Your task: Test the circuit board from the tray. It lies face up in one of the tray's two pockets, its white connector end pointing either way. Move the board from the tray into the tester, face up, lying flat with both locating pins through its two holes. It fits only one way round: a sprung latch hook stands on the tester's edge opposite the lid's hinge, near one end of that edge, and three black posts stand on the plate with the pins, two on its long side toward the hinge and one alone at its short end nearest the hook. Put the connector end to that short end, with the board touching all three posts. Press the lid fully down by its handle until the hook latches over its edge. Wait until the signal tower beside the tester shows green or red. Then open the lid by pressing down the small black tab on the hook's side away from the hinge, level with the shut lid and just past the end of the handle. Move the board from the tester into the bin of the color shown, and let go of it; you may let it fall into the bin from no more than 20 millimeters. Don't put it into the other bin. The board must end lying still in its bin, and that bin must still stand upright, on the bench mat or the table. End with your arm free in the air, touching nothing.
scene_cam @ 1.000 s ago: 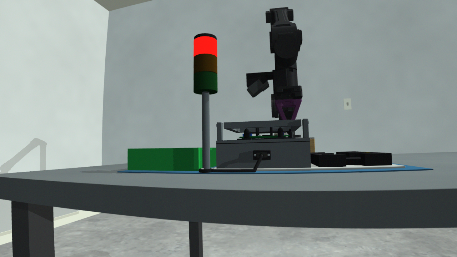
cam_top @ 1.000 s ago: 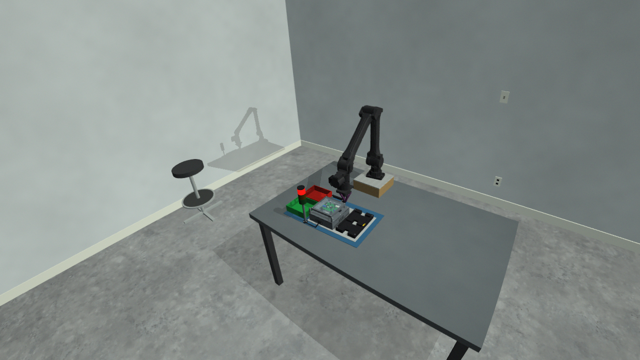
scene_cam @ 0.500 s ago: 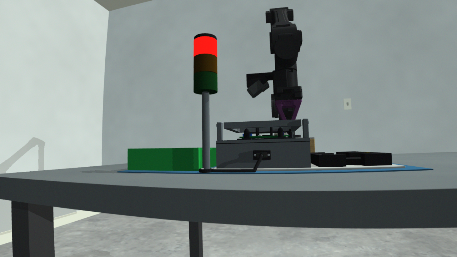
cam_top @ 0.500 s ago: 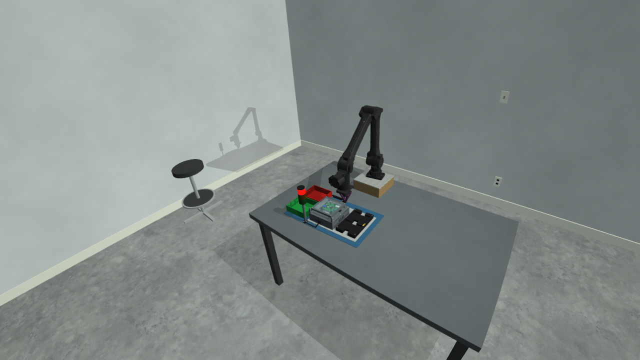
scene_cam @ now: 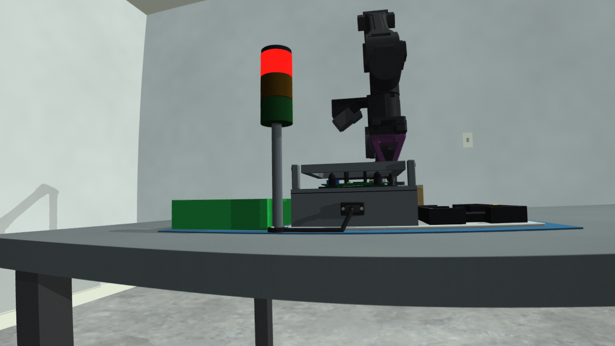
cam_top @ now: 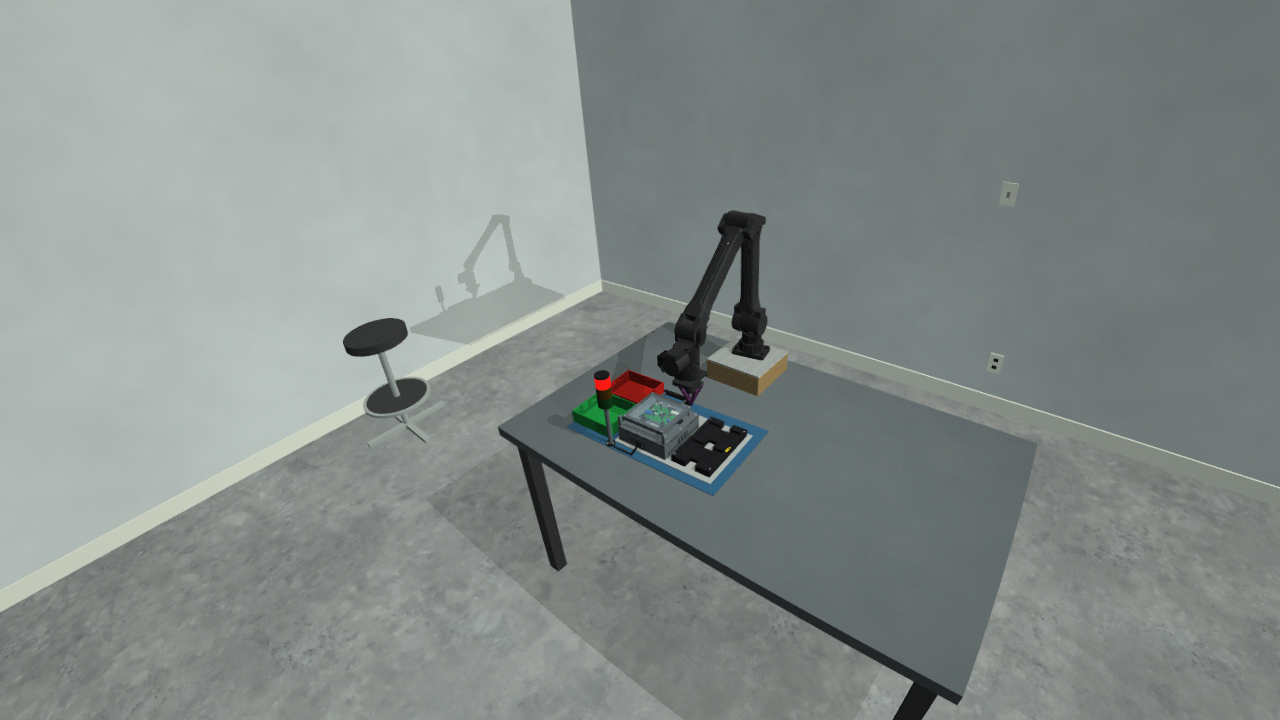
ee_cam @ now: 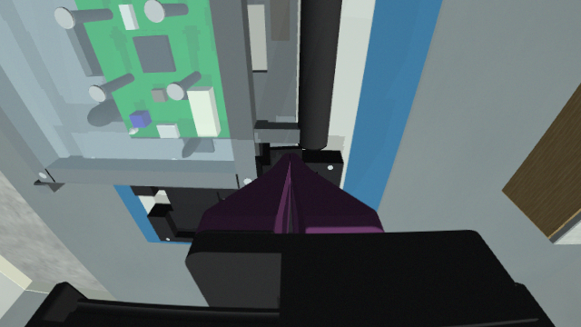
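Now: the black latch hook 10 mm ahead of my hand and 10 mm below it. Also, from my hand: green circuit board (60 mm ahead, 70 mm to the right, 30 mm below); then black tester plate (70 mm ahead, 60 mm to the right, 30 mm below); then clear lid (70 mm ahead, 70 mm to the right, 10 mm below).
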